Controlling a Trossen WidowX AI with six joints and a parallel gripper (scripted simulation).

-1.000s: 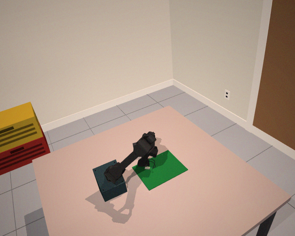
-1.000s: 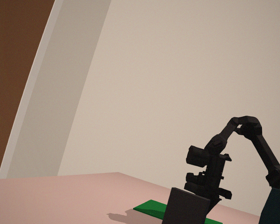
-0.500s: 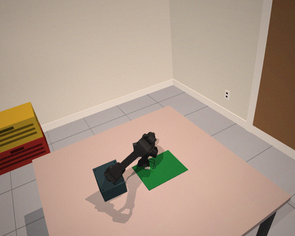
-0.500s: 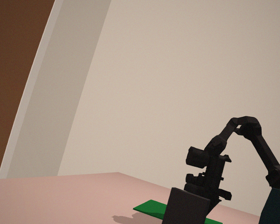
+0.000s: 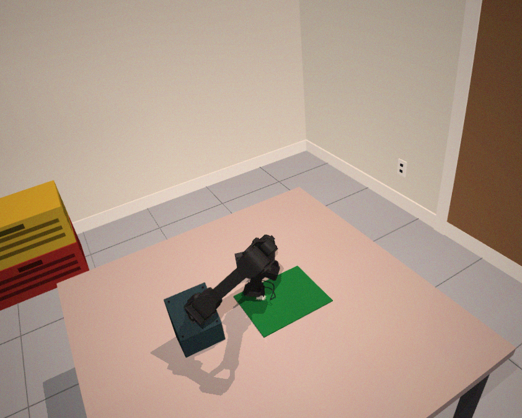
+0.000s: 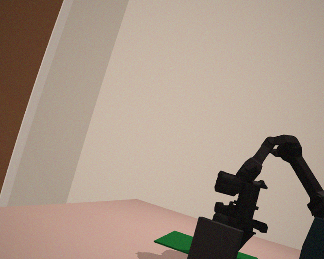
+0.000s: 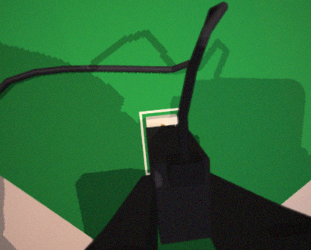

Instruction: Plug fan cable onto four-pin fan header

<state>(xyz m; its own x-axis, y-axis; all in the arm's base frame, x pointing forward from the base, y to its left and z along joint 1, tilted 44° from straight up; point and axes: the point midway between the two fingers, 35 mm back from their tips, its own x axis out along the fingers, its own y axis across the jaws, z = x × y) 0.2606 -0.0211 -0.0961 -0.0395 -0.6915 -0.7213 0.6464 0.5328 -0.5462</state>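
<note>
The four-pin header lies 3 cm below my gripper tip. From my gripper tip the other things lie so: black plug: 1 cm ahead, 1 cm above; then green board: 7 cm ahead, 5 cm to the right, 5 cm below; then square fan: 13 cm to the left, 4 cm ahead, 2 cm above.
</note>
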